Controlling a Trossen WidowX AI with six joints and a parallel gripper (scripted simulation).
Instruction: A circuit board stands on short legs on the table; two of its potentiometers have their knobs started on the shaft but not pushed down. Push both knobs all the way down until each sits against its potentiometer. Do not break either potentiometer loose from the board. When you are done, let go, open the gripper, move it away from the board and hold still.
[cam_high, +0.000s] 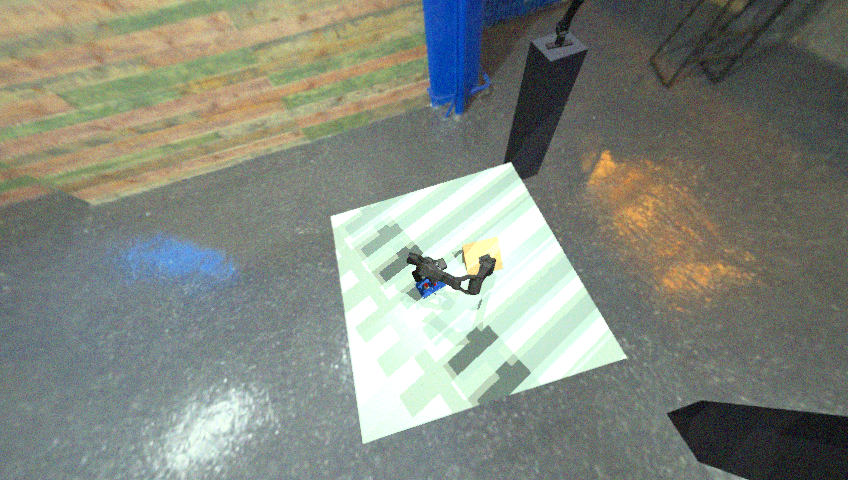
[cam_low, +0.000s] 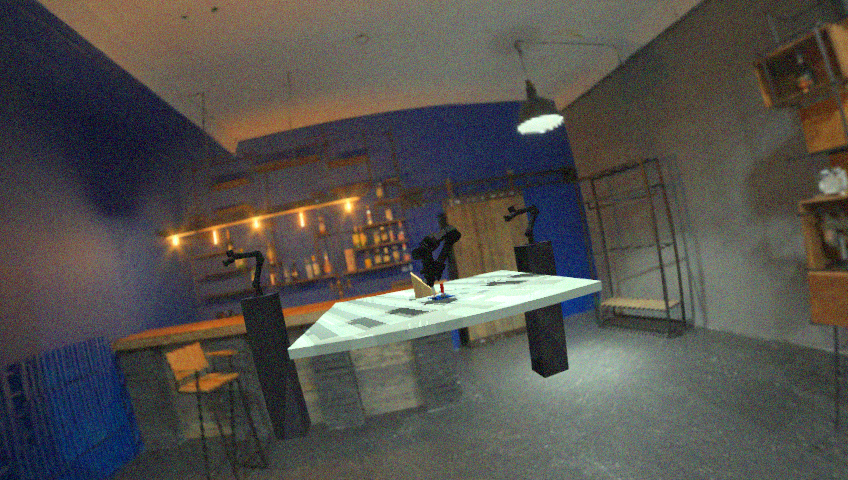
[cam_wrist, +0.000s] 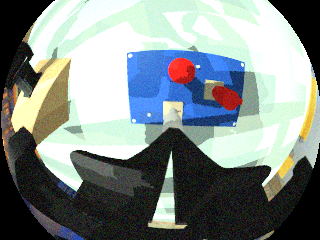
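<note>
Now: the potentiometer 4 cm ahead of my gripper tip, 4 cm to the left of it and 3 cm below it.
</note>
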